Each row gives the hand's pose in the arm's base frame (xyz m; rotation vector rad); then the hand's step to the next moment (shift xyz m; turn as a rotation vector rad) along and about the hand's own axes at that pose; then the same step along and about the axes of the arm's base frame.
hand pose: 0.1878 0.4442 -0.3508 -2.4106 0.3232 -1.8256
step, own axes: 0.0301 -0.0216 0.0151 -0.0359 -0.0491 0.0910
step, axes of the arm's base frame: 0.0246 0.0134 0.0286 0.0834 0.0516 -0.0487
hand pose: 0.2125 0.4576 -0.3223 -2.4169 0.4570 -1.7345
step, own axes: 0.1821 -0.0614 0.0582 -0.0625 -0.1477 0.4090
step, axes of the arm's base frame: 0.1184 -0.0040 0.1621 0.3914 0.1314 -0.1500
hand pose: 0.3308 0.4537 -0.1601 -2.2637 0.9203 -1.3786
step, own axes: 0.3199 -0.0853 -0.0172 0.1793 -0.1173 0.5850
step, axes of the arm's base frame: 0.1178 -0.1529 0.2695 0.6131 -0.0628 -0.0910
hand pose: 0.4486 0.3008 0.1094 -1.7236 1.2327 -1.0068
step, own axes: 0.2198 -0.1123 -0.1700 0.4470 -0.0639 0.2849
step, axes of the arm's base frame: -0.0678 -0.2098 0.2031 0.3792 -0.3753 0.0196
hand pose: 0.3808 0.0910 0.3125 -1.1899 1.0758 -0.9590
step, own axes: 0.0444 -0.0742 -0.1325 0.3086 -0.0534 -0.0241
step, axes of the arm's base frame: -0.1199 -0.0828 0.0616 0.0469 -0.3103 0.0124
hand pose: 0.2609 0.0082 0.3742 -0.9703 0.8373 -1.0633
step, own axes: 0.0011 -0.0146 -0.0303 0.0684 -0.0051 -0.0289
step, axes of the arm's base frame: -0.0318 -0.0106 0.0028 -0.0089 -0.0729 -0.0118
